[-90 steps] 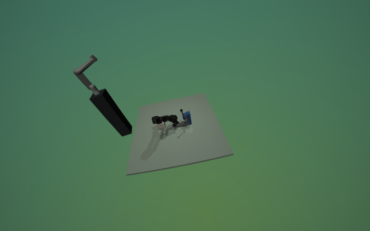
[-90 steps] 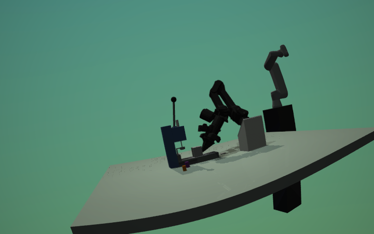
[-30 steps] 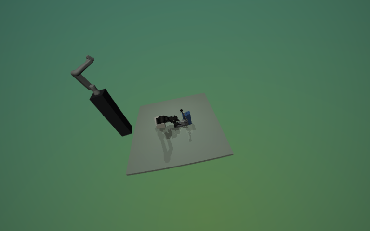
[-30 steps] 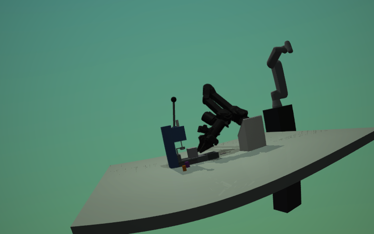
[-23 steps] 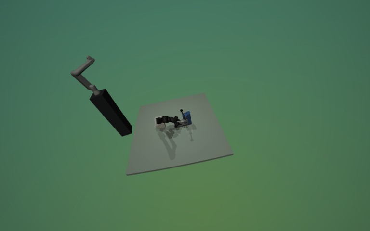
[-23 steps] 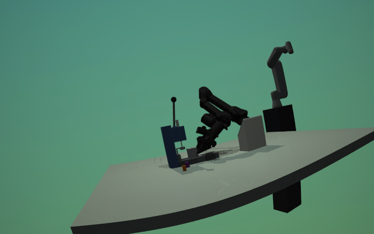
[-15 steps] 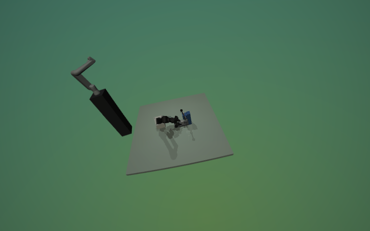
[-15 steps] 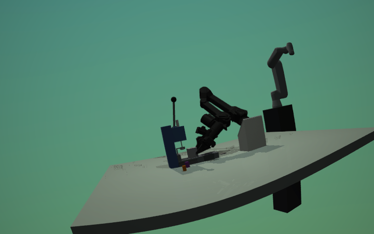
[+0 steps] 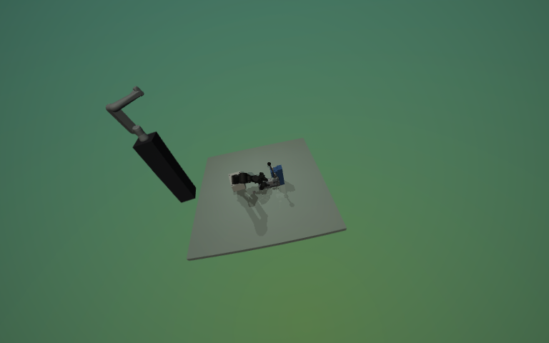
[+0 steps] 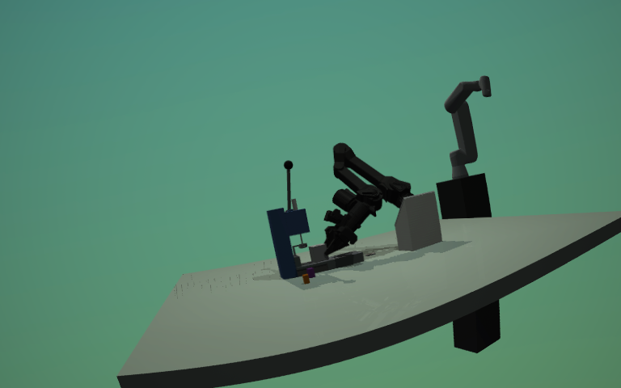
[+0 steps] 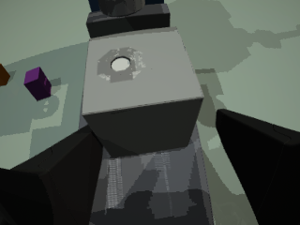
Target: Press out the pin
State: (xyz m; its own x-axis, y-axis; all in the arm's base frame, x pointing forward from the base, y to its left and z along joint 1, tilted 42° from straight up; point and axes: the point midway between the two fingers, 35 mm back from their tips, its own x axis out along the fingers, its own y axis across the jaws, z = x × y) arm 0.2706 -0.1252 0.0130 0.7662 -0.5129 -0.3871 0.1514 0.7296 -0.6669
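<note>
My gripper tip is 100 mm below the grey punch, 60 mm short of it and 10 mm to the right of it. Also, from my gripper tip: orange cube 170 mm to the left, 130 mm ahead, 40 mm below; then grey lever 220 mm above, 60 mm to the right, 50 mm ahead.
</note>
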